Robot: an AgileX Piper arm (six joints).
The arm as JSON. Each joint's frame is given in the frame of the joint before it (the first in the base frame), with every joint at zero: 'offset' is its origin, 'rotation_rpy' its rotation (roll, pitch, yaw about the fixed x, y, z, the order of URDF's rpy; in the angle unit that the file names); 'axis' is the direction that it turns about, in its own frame. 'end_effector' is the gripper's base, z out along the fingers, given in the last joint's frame.
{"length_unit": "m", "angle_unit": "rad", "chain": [
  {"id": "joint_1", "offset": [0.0, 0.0, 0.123], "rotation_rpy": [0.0, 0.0, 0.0], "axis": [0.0, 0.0, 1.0]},
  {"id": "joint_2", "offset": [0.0, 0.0, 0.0], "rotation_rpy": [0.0, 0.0, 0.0], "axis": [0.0, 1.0, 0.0]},
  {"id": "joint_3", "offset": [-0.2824, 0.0, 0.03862], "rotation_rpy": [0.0, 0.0, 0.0], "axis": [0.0, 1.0, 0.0]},
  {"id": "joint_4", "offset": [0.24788, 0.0, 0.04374], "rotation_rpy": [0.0, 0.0, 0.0], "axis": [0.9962, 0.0, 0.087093]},
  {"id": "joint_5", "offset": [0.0, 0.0, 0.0], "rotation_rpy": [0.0, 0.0, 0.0], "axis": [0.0, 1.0, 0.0]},
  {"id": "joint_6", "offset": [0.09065, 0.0, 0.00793], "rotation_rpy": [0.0, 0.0, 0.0], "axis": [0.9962, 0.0, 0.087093]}
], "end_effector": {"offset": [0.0, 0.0, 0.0], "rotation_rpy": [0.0, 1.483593, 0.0]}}
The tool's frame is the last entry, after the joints.
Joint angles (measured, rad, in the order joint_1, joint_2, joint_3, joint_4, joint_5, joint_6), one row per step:
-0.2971 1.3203 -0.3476 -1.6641 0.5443 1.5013
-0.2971 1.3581 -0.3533 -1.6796 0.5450 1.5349
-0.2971 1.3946 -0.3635 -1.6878 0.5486 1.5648
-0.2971 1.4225 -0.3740 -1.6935 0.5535 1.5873
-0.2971 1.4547 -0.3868 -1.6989 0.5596 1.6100
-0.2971 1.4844 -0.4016 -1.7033 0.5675 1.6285
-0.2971 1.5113 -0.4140 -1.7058 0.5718 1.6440
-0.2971 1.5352 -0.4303 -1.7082 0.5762 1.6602
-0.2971 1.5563 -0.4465 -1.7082 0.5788 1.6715
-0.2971 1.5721 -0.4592 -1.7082 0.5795 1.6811
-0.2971 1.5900 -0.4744 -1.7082 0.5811 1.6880
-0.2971 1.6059 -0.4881 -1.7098 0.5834 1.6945
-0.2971 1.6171 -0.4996 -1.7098 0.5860 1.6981
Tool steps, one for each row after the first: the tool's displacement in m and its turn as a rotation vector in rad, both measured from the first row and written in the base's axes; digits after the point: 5 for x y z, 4 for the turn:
0.00339 -0.00102 -0.00571 0.0130 0.0114 -0.0097
0.00726 -0.00245 -0.01045 0.0246 0.0188 -0.0247
0.01069 -0.00386 -0.01357 0.0309 0.0221 -0.0377
0.01470 -0.00554 -0.01722 0.0368 0.0273 -0.0517
0.01898 -0.00745 -0.02007 0.0388 0.0308 -0.0647
0.02261 -0.00889 -0.02319 0.0434 0.0352 -0.0753
0.02712 -0.01060 -0.02502 0.0462 0.0325 -0.0864
0.03150 -0.01215 -0.02652 0.0494 0.0299 -0.0953
0.03496 -0.01326 -0.02767 0.0530 0.0265 -0.1020
0.03904 -0.01464 -0.02886 0.0548 0.0247 -0.1074
0.04274 -0.01594 -0.02987 0.0549 0.0228 -0.1116
0.04573 -0.01706 -0.03025 0.0539 0.0203 -0.1153

